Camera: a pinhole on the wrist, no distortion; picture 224 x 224 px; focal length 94.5 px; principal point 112.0 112.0 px. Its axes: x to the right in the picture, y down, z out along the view. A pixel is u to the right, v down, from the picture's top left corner.
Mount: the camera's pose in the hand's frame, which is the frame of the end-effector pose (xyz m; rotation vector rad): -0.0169 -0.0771 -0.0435 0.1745 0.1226 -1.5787
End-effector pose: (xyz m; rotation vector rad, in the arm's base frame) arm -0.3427 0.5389 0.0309 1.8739 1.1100 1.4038
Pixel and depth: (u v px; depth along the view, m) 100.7 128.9 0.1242
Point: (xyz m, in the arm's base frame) -0.2898 0.5883 -0.0634
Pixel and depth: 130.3 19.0 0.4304
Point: -0.1310 0.2857 -0.4938
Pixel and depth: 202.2 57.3 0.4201
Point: -0.2621 0.5948 -0.6379
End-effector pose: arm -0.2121 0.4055 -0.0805 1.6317 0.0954 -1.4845
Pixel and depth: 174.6 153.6 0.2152
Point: -0.4553 0.4328 -0.2613
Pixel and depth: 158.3 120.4 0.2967
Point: -0.5435 0.4282 -0.2020
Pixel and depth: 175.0 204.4 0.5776
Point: -0.7614 0.1878 -0.7685
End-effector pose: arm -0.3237 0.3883 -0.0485 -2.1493 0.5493 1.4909
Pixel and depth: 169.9 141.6 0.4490
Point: -0.3083 0.9373 -0.1907
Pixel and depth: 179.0 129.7 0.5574
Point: -0.3067 1.0996 -0.1569
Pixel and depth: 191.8 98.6 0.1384
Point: -0.2677 0.6080 0.0021
